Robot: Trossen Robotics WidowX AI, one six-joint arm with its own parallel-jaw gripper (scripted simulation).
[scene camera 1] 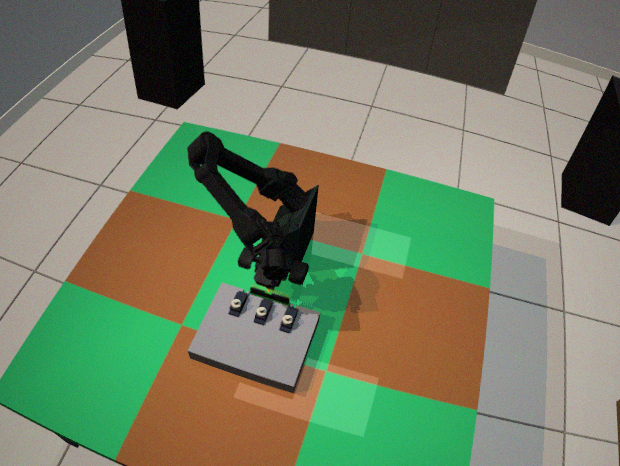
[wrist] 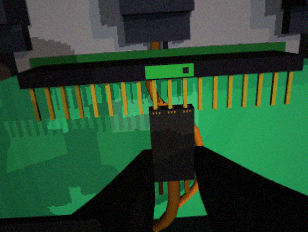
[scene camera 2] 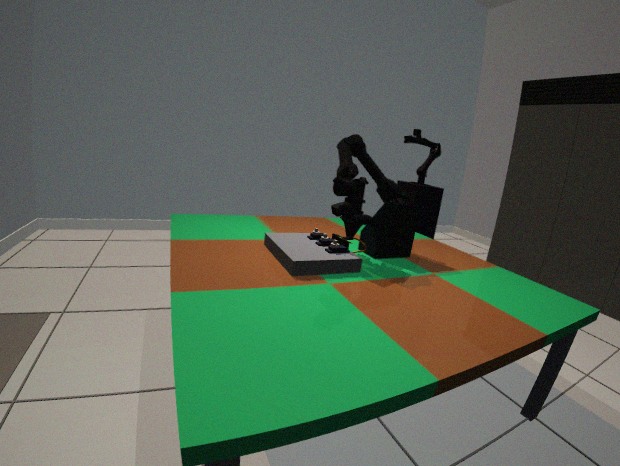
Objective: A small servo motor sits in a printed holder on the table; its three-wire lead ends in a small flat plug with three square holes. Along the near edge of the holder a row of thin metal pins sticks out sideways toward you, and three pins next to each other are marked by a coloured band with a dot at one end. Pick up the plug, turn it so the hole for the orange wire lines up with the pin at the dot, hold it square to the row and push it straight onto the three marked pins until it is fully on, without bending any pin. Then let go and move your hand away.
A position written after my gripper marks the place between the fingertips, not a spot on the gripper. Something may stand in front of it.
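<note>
My gripper is visible at (scene camera 1: pixel 273 282), (wrist: pixel 173 157) and (scene camera 2: pixel 349 237). A grey holder is visible at (scene camera 1: pixel 262 353) and (scene camera 2: pixel 300 256).
</note>
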